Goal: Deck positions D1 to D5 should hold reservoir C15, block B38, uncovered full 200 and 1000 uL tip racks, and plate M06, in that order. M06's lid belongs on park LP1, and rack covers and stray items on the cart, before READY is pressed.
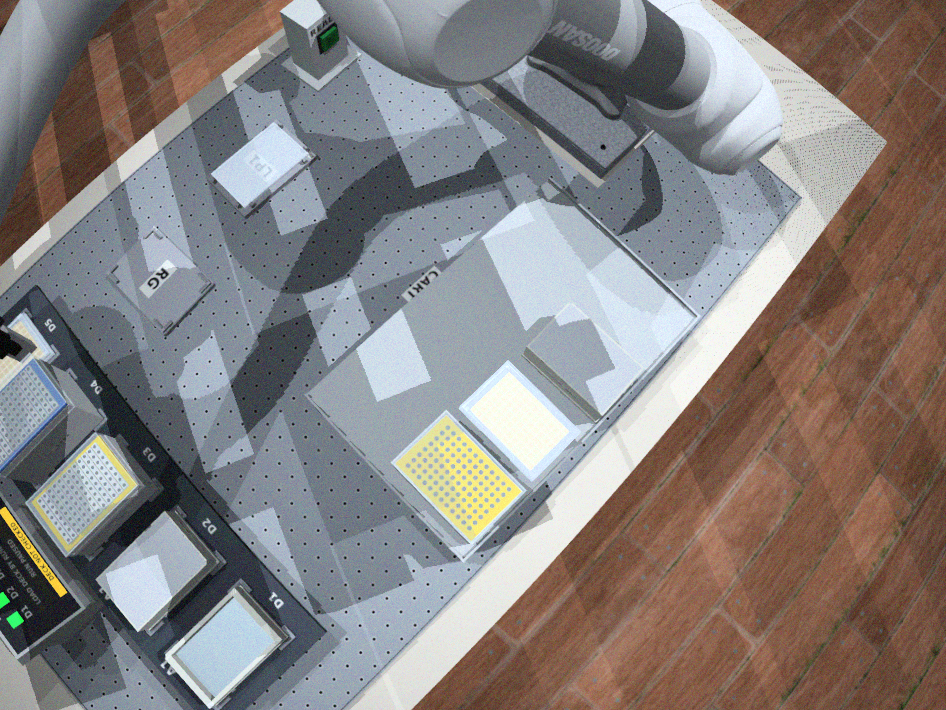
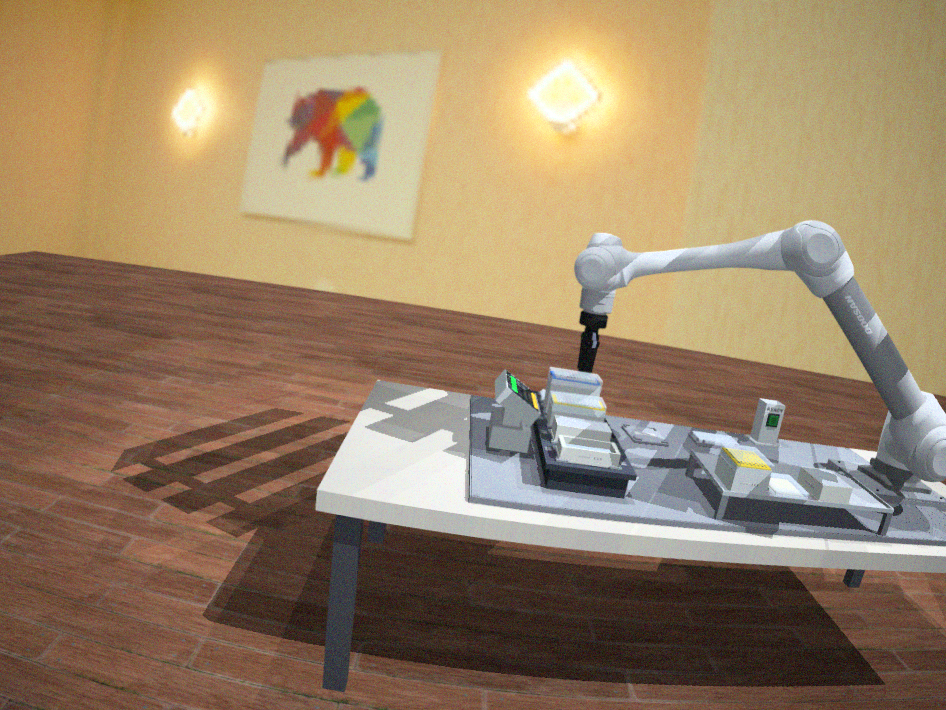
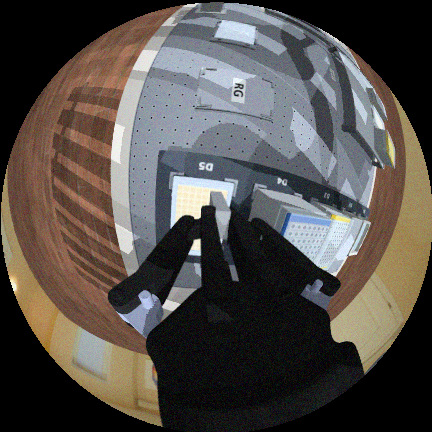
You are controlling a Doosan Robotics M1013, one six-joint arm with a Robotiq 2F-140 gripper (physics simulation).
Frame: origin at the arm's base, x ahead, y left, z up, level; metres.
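Seen in the pictures: gripper, between the fingertips: [image 1: 27, 352] [image 3: 214, 201]; arm's base, origin of its link: [image 2: 893, 481].
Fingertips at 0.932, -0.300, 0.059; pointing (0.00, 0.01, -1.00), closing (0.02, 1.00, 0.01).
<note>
Offsets run from my fingertips to a thing's middle, as dx, dy, dz. "*": to the spot under its first point.
My gripper [image 1: 9, 342] [image 2: 586, 365] [image 3: 214, 201] is shut and empty, its tips low over the cream-welled plate {+0.036, -0.022, -0.011} [image 3: 190, 197] at D5. Whether they touch it is unclear. An uncovered blue-rimmed tip rack {+0.047, +0.102, +0.073} [image 1: 30, 408] [image 2: 574, 379] [image 3: 306, 239] stands at D4, and a yellow-rimmed one {+0.059, +0.226, +0.037} [image 1: 84, 492] [image 2: 576, 406] at D3. A pale grey block {+0.069, +0.349, +0.003} [image 1: 156, 569] [image 2: 580, 429] sits at D2, and a reservoir {+0.080, +0.472, -0.003} [image 1: 227, 645] [image 2: 586, 452] with light-blue content at D1. A translucent lid {-0.429, +0.024, -0.063} [image 1: 263, 164] [image 3: 236, 32] lies on LP1. The READY button {-0.639, -0.025, +0.003} [image 1: 328, 36] [image 2: 773, 420] is green.
The cart {-0.426, +0.504, -0.044} [image 1: 458, 320] holds a yellow perforated box {-0.257, +0.554, +0.041} [image 1: 460, 479] [image 2: 742, 460], a cream-topped plate {-0.365, +0.566, -0.004} [image 1: 519, 420] and a grey box {-0.472, +0.581, +0.004} [image 1: 580, 359] [image 2: 825, 485]. The RG nest {-0.201, +0.035, -0.070} [image 1: 156, 278] [image 3: 237, 90] lies between D5 and LP1. A status screen {* +0.163, +0.222, +0.029} [image 1: 34, 554] beside the deck reads DECK NOT CHECKED.
</note>
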